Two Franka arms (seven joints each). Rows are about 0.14 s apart.
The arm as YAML. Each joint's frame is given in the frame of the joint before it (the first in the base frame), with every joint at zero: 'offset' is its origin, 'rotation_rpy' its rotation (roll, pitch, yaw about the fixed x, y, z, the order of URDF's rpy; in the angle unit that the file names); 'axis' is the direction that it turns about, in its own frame. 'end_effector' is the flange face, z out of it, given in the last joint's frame.
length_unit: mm
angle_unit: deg
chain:
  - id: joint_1
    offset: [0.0, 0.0, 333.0]
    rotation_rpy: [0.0, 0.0, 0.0]
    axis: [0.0, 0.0, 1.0]
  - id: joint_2
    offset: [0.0, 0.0, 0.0]
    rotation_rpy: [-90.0, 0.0, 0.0]
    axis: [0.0, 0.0, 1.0]
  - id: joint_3
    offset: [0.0, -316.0, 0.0]
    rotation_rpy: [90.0, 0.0, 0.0]
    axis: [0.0, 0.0, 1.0]
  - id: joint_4
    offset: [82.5, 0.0, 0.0]
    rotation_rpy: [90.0, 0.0, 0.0]
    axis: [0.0, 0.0, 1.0]
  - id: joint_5
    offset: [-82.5, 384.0, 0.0]
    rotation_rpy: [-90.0, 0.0, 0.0]
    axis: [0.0, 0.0, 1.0]
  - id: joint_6
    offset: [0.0, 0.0, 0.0]
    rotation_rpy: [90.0, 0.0, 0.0]
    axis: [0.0, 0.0, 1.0]
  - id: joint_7
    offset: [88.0, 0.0, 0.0]
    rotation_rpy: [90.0, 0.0, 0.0]
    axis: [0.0, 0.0, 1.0]
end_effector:
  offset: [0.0, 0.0, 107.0]
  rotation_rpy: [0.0, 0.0, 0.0]
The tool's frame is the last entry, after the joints.
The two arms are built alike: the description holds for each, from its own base.
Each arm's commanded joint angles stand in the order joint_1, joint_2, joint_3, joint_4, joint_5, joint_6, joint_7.
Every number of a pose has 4 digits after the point.
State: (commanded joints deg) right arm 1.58 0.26 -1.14 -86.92 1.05 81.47 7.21; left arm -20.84 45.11 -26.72 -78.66 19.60 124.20 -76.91
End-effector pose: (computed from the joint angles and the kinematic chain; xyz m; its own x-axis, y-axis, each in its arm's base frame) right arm 0.5403 0.0064 0.6347 0.9882 -0.1152 -0.1010 -0.1164 -0.9932 -0.0056; left arm 0.5633 -0.4811 0.2880 0.8930 0.4501 -0.0043 0.4484 -0.8885 0.0975
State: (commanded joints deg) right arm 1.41 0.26 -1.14 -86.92 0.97 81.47 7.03; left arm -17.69 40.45 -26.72 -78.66 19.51 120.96 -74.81
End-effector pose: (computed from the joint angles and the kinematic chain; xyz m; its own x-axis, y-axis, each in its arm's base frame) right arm 0.5403 0.0046 0.6347 0.9882 -0.1152 -0.1008 -0.1163 -0.9932 -0.0045; left arm 0.5866 -0.4460 0.3390 0.8836 0.4665 0.0402 0.4609 -0.8816 0.1012
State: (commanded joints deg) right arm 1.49 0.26 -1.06 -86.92 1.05 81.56 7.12; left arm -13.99 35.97 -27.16 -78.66 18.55 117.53 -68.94
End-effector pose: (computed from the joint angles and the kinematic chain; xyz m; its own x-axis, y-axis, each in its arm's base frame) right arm 0.5405 0.0063 0.6348 0.9885 -0.1139 -0.0994 -0.1150 -0.9933 -0.0059; left arm 0.6047 -0.4067 0.3882 0.8980 0.4341 0.0716 0.4266 -0.8989 0.0999
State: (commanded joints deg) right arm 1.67 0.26 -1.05 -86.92 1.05 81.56 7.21; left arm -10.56 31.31 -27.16 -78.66 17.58 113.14 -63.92
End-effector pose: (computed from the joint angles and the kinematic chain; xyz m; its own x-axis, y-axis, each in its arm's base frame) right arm 0.5405 0.0081 0.6348 0.9887 -0.1121 -0.0994 -0.1133 -0.9935 -0.0058; left arm 0.6155 -0.3644 0.4357 0.9045 0.4149 0.0988 0.4086 -0.9094 0.0782
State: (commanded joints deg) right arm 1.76 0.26 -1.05 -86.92 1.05 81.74 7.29; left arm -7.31 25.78 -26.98 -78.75 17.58 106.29 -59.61
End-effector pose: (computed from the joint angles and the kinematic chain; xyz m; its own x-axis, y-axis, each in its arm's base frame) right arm 0.5408 0.0089 0.6351 0.9890 -0.1120 -0.0963 -0.1131 -0.9936 -0.0060; left arm 0.6146 -0.3183 0.4868 0.9071 0.4014 0.1264 0.4029 -0.9151 0.0149
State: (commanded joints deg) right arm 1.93 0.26 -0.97 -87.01 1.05 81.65 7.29; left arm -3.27 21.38 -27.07 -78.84 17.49 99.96 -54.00
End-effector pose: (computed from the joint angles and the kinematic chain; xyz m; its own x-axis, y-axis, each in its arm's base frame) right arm 0.5406 0.0113 0.6342 0.9892 -0.1077 -0.0994 -0.1088 -0.9941 -0.0057; left arm 0.6126 -0.2675 0.5249 0.9160 0.3797 0.1291 0.3887 -0.9199 -0.0524
